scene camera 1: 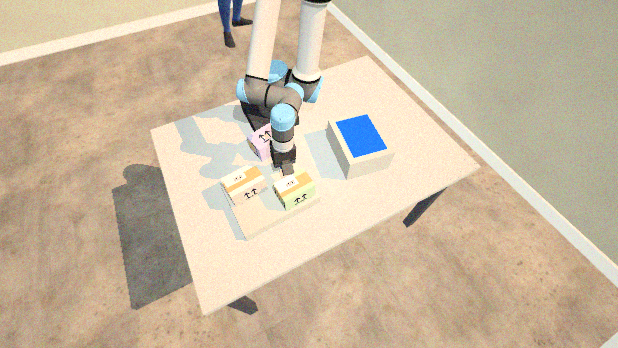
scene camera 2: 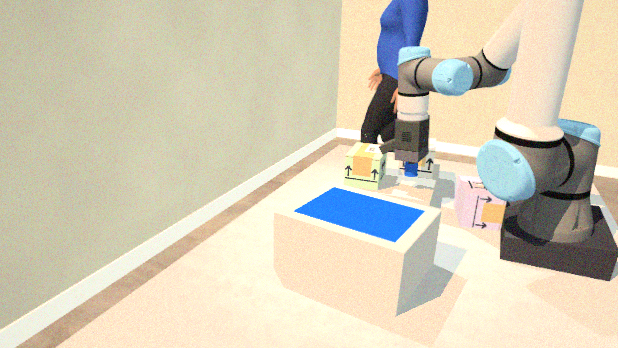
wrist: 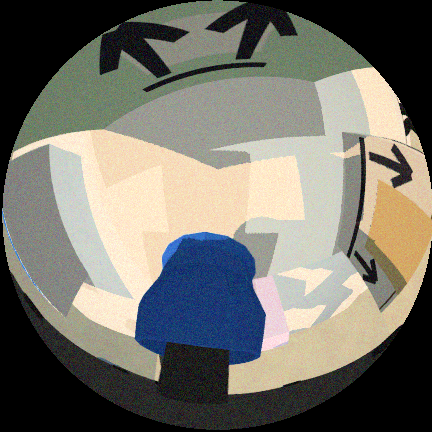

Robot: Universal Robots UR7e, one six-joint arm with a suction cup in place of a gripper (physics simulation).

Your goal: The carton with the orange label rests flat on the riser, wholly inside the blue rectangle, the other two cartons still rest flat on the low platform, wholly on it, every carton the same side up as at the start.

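Where they show: hand, tool point: point(scene camera 2: 411, 174) point(wrist: 207, 273); arm's base, link origin: point(scene camera 2: 553, 225).
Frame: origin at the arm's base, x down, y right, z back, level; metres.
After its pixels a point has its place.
The pink carton point(scene camera 1: 258, 145) {x -0.022, y 0.128, z -0.219 m} point(scene camera 2: 467, 202) {x 0.000, y 0.014, z -0.191 m} point(wrist: 272, 310) {x 0.010, y 0.121, z -0.240 m} is tipped over beside the arm's base; its side arrows point towards the base and its orange label does not show. The green carton point(scene camera 1: 302, 191) {x -0.066, y 0.028, z -0.509 m} point(scene camera 2: 362, 167) {x -0.040, y -0.017, z -0.453 m} point(wrist: 55, 115) and the beige carton point(scene camera 1: 248, 192) {x -0.039, y 0.215, z -0.434 m} point(scene camera 2: 428, 162) {x -0.029, y 0.165, z -0.337 m} point(wrist: 400, 220) stand upright on the low platform point(scene camera 1: 260, 220) {x 0.016, y 0.202, z -0.532 m}. My suction gripper point(scene camera 2: 411, 172) point(wrist: 206, 239) points down between the cartons; its blue cup holds nothing and is hidden in scene camera 1. The blue rectangle point(scene camera 1: 361, 135) {x -0.055, y -0.291, z -0.332 m} point(scene camera 2: 360, 212) {x -0.055, y -0.295, z -0.326 m} on the riser point(scene camera 1: 372, 165) {x 0.001, y -0.295, z -0.454 m} point(scene camera 2: 340, 265) {x 0.005, y -0.389, z -0.313 m} bears no carton.
The arm's dark base point(scene camera 1: 254, 116) {x -0.004, y 0.106, z -0.034 m} point(scene camera 2: 555, 255) {x 0.031, y -0.079, z 0.015 m} stands close behind the pink carton. The riser stands to the right of the platform in scene camera 1, on the table point(scene camera 1: 310, 250) {x 0.065, y 0.057, z -0.686 m}. A person point(scene camera 1: 227, 22) point(scene camera 2: 392, 65) stands beyond the table.
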